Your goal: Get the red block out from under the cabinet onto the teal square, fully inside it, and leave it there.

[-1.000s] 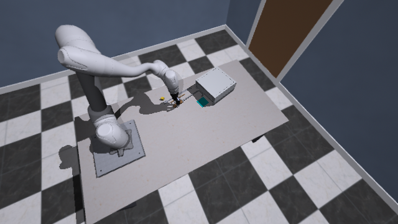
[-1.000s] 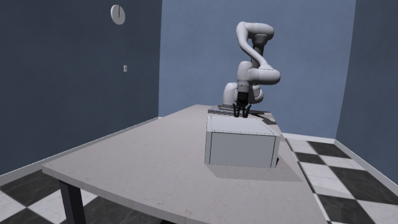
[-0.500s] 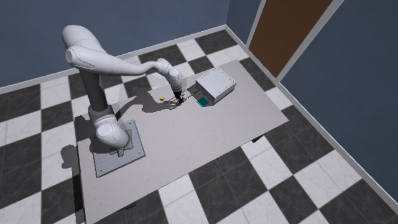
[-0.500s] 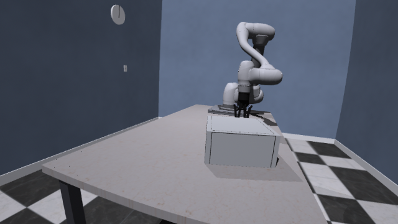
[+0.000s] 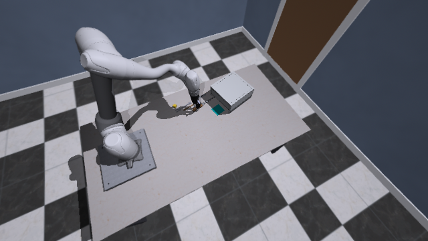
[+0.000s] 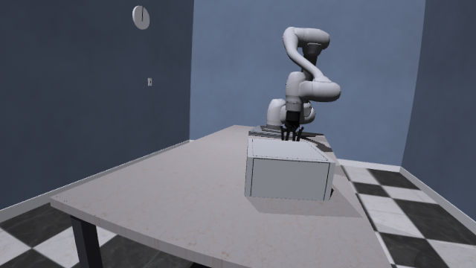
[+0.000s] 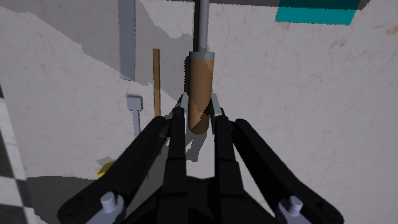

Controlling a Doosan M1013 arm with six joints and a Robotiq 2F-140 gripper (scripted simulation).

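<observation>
Right now the teal square is 19 cm ahead of my hand, 7 cm to the right of it and 4 cm below it. From my hand the other things lie so: thin brown stick (4 cm behind, 5 cm to the left, 4 cm below); hook tool (13 cm ahead, 1 cm to the left, 3 cm below); grey forked tool (11 cm behind, 6 cm to the left, 4 cm below).
</observation>
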